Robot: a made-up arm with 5 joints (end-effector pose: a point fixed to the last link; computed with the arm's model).
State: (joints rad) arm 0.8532 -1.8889 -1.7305 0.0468 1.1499
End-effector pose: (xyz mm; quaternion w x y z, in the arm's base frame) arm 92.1 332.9 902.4 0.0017 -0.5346 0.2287 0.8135
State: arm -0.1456 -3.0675 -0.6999 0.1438 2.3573
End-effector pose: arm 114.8 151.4 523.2 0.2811 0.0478 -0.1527 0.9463
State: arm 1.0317 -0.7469 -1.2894 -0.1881 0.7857
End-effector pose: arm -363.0 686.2 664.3 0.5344 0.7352 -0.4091 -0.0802
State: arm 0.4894 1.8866 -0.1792 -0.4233 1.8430
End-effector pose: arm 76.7 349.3 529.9 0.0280 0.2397 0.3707 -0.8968
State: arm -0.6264 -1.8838 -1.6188 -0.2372 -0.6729
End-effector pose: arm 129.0 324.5 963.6 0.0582 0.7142 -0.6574 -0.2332
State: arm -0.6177 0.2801 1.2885 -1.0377 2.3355
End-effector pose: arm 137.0 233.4 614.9 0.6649 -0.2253 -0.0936 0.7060
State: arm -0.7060 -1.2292 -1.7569 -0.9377 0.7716
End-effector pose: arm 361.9 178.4 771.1 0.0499 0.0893 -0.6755 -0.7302
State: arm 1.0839 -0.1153 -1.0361 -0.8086 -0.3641
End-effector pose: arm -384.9 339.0 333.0 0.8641 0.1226 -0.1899 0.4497
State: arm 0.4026 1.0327 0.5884 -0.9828 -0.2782
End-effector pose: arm -348.7 312.8 691.7 0.2913 -0.9555 -0.0377 0.0283
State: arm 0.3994 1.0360 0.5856 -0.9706 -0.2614
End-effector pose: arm -345.4 310.1 692.9 0.2961 -0.9537 -0.0380 0.0364
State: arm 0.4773 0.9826 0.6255 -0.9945 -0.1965
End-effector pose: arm -349.7 297.7 705.8 0.2844 -0.9532 -0.0681 0.0761
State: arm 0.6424 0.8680 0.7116 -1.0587 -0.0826
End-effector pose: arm -358.7 275.7 732.2 0.2476 -0.9488 -0.1268 0.1494
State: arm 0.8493 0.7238 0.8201 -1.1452 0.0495
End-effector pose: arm -365.0 251.7 765.0 0.1864 -0.9339 -0.1933 0.2360
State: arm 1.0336 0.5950 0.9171 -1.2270 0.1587
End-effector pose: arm -366.8 234.3 793.0 0.1185 -0.9119 -0.2455 0.3068
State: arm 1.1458 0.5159 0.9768 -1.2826 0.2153
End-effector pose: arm -368.4 226.1 808.8 0.0707 -0.8958 -0.2735 0.3430
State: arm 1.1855 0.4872 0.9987 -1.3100 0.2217
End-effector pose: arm -372.1 223.8 813.9 0.0516 -0.8922 -0.2826 0.3485
